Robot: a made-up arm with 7 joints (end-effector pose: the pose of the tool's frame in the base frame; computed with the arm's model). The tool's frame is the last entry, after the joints. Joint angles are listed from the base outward.
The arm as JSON. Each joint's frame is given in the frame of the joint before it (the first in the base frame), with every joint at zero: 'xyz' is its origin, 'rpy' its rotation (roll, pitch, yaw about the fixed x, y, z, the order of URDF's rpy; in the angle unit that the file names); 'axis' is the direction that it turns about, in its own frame. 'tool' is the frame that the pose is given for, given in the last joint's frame.
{
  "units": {
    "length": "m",
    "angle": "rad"
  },
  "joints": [
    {
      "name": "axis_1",
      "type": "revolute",
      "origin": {
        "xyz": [
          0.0,
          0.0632,
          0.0
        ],
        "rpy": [
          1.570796,
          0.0,
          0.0
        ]
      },
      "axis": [
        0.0,
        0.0,
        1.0
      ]
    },
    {
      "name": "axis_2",
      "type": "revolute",
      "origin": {
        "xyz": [
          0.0,
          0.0,
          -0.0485
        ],
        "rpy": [
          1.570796,
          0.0,
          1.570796
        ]
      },
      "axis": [
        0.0,
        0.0,
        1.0
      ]
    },
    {
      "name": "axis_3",
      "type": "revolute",
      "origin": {
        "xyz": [
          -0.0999,
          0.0,
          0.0
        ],
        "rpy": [
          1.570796,
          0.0,
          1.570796
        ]
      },
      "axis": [
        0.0,
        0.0,
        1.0
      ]
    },
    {
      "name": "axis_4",
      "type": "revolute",
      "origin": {
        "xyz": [
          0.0,
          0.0,
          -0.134
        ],
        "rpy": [
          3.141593,
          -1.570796,
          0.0
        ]
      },
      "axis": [
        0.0,
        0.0,
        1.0
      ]
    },
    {
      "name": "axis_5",
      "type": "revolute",
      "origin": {
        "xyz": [
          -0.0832,
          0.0,
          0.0
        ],
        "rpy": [
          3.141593,
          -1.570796,
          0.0
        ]
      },
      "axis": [
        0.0,
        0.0,
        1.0
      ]
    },
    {
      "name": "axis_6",
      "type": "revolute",
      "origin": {
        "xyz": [
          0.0,
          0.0,
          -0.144
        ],
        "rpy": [
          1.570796,
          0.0,
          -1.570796
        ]
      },
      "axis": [
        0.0,
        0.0,
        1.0
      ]
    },
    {
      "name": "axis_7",
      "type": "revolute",
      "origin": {
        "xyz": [
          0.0,
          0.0,
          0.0
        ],
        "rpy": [
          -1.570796,
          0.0,
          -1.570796
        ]
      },
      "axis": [
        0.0,
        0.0,
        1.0
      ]
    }
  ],
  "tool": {
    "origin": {
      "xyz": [
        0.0,
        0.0,
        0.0
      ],
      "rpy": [
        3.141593,
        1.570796,
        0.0
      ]
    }
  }
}
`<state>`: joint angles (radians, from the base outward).
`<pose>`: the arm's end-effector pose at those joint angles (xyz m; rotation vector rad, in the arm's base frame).
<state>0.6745 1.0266 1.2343 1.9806 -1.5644 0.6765 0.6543</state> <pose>-0.0050 0.3362 0.1164 2.0650 -0.6145 1.1632</pose>
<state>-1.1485 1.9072 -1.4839 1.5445 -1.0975 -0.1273 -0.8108</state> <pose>-0.1145 0.4128 -0.0731 -1.1035 -0.2384 -2.2585</pose>
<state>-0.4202 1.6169 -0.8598 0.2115 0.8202 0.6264 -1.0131</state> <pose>0.0223 0.5689 -0.0265 2.4582 0.8174 -0.4405</pose>
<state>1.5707 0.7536 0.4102 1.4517 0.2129 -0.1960 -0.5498</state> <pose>0.1287 0.3558 0.2069 -0.6186 2.3775 -1.1975</pose>
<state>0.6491 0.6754 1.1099 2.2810 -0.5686 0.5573 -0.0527</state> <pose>0.0432 0.2857 0.0698 2.0372 -1.7840 1.1018</pose>
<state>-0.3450 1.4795 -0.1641 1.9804 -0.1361 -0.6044 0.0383</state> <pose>0.1776 0.2514 -0.1137 0.0675 -1.5579 -1.9063</pose>
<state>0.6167 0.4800 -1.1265 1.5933 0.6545 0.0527 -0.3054</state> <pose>0.2518 0.0354 -0.1863 -0.3766 -1.4635 -0.6258</pose>
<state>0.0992 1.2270 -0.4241 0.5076 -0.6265 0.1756 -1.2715</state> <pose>0.1188 0.5035 -0.1777 2.3980 -0.5490 -1.2192</pose>
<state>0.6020 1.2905 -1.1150 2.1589 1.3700 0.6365 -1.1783</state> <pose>0.1778 0.1684 -0.1119 0.6022 -0.8087 -0.2752</pose>
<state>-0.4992 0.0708 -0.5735 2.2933 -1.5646 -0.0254 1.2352</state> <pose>0.0826 0.0254 -0.1475 0.1326 -0.7463 -1.9937</pose>
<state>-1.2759 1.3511 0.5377 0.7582 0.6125 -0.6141 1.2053</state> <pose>0.0305 0.5184 -0.1310 -0.2154 -0.2944 -0.9394</pose>
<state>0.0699 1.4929 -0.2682 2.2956 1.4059 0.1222 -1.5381</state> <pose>0.1672 0.1912 -0.0398 0.7537 -1.3617 0.4575</pose>
